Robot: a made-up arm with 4 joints.
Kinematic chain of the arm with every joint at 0, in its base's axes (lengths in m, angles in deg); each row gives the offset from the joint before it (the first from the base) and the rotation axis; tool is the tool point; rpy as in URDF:
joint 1: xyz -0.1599 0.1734 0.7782 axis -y
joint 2: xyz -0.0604 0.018 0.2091 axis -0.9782 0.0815 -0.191
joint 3: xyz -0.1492 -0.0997 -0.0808 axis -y
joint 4: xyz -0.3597 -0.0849 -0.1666 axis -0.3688 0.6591 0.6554
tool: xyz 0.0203 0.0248 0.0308 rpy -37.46 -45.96 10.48
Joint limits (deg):
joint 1: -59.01..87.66
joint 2: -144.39..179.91
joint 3: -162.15..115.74
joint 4: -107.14..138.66
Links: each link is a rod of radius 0.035 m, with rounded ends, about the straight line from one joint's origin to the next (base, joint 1, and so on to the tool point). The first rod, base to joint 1, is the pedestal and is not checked.
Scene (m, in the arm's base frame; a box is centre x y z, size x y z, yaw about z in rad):
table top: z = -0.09
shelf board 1: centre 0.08 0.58 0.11 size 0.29 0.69 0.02 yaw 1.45
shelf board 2: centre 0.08 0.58 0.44 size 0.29 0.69 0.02 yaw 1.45
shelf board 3: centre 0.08 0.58 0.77 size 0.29 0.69 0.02 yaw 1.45
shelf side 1: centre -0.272 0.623 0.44 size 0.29 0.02 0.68 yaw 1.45
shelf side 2: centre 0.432 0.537 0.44 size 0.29 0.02 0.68 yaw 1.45
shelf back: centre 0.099 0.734 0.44 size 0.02 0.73 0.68 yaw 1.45
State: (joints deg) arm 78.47 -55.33 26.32 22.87
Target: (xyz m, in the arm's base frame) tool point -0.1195 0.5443 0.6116
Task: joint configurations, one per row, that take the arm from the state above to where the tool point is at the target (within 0.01 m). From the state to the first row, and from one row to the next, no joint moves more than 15 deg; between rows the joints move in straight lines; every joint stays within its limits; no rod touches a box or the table.
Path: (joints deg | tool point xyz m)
1: 76.78 -44.19 34.98 33.87 | -0.0322 0.3224 0.3627
2: 75.08 -33.04 43.65 44.87 | 0.0007 0.2751 0.3964
3: 73.39 -21.90 52.31 55.87 | 0.0255 0.2108 0.4331
4: 71.27 -33.99 58.23 47.95 | 0.0176 0.3055 0.4708
5: 69.15 -46.08 64.15 40.02 | -0.0113 0.3964 0.5123
6: 67.03 -58.17 70.08 32.09 | -0.0583 0.4776 0.5591
7: 64.91 -70.26 76.00 24.17 | -0.1195 0.5443 0.6116

